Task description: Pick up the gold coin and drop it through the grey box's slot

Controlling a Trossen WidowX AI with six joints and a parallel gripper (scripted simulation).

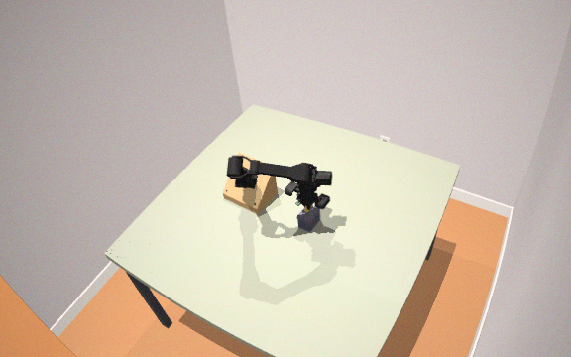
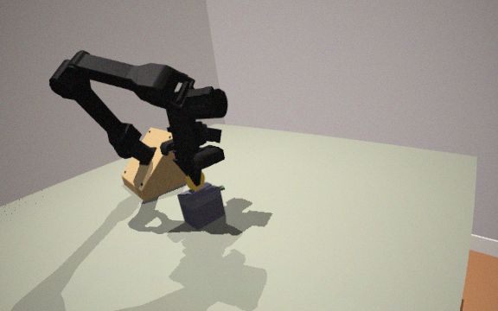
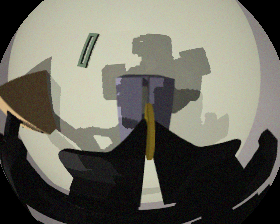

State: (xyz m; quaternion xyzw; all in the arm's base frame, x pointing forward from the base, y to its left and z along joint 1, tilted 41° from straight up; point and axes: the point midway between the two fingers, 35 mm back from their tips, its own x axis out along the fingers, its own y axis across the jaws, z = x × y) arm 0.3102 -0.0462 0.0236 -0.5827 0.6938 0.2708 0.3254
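My gripper tip is 1 cm below the gold coin.
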